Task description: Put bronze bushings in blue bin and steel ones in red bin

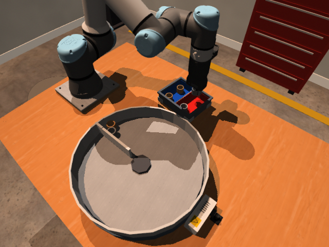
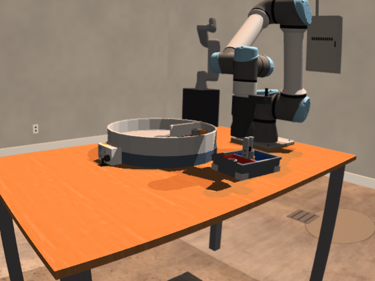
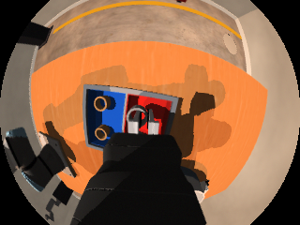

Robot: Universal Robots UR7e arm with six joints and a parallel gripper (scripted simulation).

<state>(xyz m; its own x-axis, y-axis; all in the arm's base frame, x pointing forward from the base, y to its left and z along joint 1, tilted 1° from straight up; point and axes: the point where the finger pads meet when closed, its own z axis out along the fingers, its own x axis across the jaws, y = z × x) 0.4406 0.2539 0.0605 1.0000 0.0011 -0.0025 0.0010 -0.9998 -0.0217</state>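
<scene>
My gripper is now 4 cm past the bin, 3 cm to the left of it and 5 cm above it. The rest, counted from my hand: turntable: 4 cm ahead, 38 cm to the right, 2 cm below.
</scene>
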